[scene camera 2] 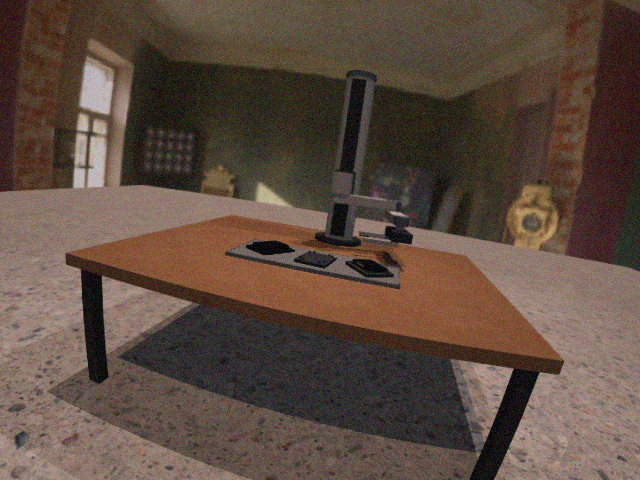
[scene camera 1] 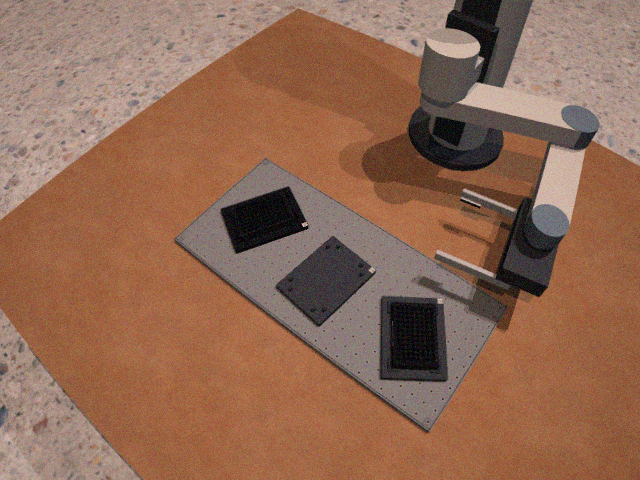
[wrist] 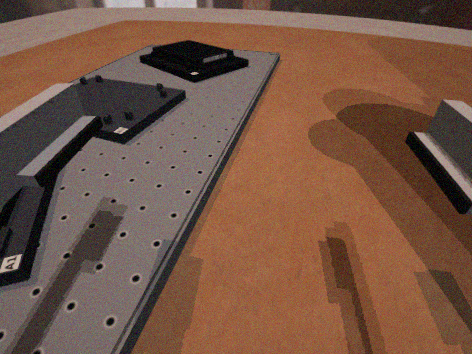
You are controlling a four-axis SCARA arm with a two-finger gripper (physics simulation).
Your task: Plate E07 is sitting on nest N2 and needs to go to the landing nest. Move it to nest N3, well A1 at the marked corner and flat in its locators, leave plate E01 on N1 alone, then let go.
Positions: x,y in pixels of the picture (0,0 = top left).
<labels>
my gripper: scene camera 2; scene camera 1; wrist 251,109
same spot on my gripper: [scene camera 2: 399,234] = [scene camera 1: 516,275]
</labels>
